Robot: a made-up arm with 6 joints.
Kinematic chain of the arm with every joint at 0, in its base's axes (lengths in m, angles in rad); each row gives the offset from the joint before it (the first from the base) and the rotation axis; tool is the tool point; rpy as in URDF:
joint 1: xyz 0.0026 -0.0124 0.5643 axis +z
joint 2: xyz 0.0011 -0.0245 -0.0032 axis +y
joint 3: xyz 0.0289 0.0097 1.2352 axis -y
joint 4: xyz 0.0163 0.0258 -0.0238 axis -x
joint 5: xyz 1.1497 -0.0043 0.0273 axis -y
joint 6: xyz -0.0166 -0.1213 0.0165 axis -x
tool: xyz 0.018 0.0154 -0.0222 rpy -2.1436 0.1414 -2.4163
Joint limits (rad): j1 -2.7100..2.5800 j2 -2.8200..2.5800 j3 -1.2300..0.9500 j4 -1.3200..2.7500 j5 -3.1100..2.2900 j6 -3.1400..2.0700
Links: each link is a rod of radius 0.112 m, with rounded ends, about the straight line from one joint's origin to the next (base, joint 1, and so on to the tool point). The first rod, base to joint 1, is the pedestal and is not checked.
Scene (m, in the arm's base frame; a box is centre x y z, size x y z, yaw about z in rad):
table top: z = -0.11
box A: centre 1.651 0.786 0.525 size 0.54 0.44 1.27 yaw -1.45
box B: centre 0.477 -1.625 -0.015 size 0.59 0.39 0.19 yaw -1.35
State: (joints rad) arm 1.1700 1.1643 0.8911 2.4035 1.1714 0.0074
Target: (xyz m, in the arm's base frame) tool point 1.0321 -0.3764 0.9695
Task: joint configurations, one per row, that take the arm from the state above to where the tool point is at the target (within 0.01 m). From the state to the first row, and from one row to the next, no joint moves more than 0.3 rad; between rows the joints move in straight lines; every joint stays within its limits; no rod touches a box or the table.
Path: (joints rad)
1: 0.8785 0.8674 0.6928 2.3646 1.1884 0.0385
2: 0.5870 0.5706 0.4944 2.3257 1.2053 0.0696
3: 0.2954 0.2737 0.2961 2.2868 1.2223 0.1007
4: 0.1109 0.2471 0.0693 2.3288 1.2093 0.0601
5: -0.0736 0.2205 -0.1575 2.3707 1.1963 0.0195
6: -0.2582 0.1939 -0.3844 2.4127 1.1833 -0.0211
7: -0.4427 0.1673 -0.6112 2.4546 1.1703 -0.0617

